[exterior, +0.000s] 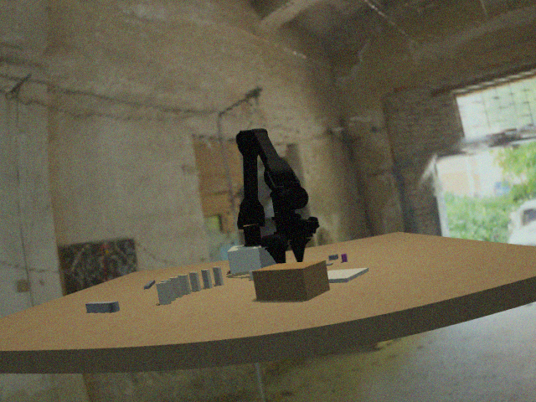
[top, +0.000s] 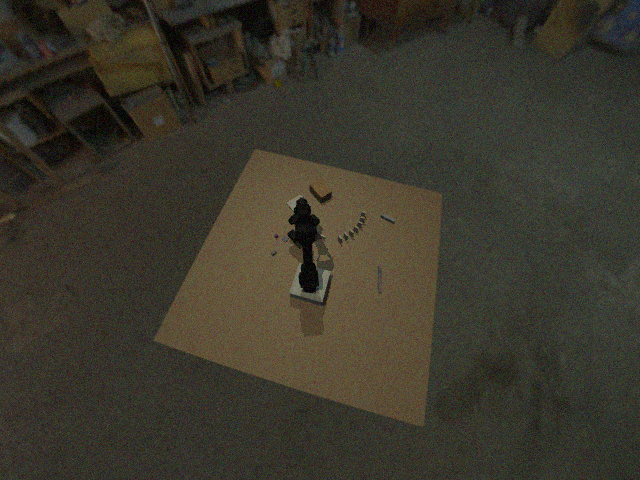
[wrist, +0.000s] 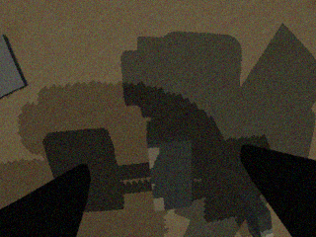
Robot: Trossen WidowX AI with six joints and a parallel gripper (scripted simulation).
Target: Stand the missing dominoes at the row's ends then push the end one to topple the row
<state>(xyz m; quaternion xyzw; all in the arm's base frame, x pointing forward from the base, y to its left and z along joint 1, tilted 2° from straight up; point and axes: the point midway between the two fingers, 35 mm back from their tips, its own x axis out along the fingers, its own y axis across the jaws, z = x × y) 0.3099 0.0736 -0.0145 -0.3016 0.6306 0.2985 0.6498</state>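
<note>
Right now my gripper tip is 210 mm short of the flat white plate, 70 mm to the right of it and 10 mm above it. From my gripper tip the other things lie so: grey cube: 130 mm behind, 150 mm to the left, 10 mm below; then brown box: 310 mm ahead, 60 mm to the right, 20 mm above; then purple piece: 30 mm behind, 160 mm to the left.
</note>
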